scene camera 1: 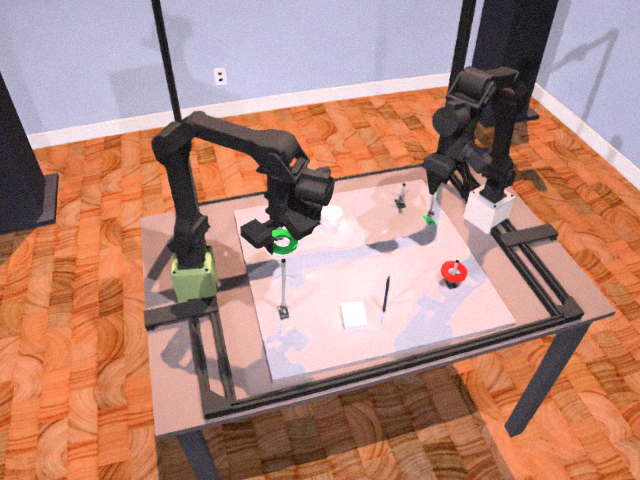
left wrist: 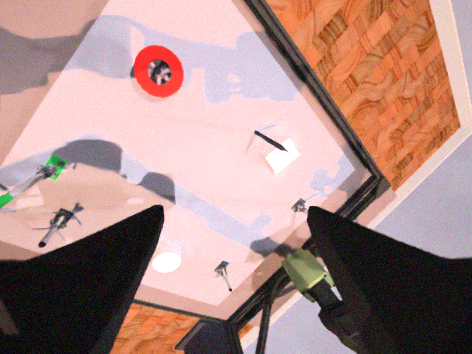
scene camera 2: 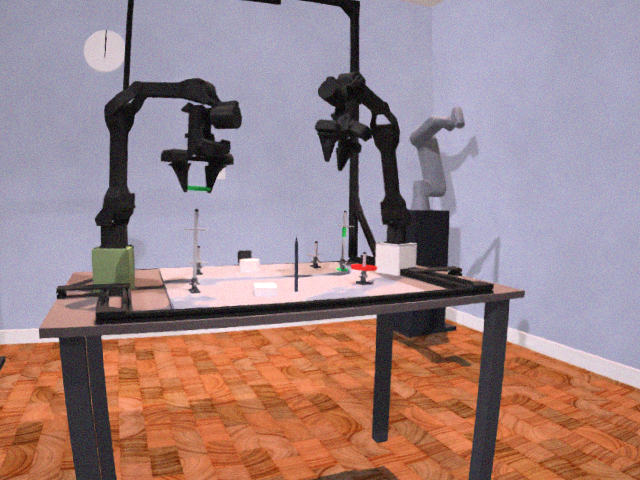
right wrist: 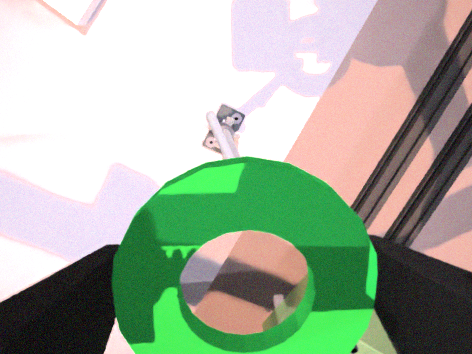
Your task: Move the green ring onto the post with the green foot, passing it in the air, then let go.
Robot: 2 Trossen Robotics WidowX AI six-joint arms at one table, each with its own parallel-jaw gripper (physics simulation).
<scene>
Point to a tall post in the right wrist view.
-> At 224,134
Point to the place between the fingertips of the left gripper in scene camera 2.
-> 333,166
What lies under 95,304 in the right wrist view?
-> The right gripper.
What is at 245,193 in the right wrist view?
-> A green ring.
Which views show the right gripper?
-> Scene camera 1, scene camera 2 and the right wrist view only.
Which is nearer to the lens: the red ring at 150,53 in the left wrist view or the white disc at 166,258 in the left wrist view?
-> The red ring.
</scene>
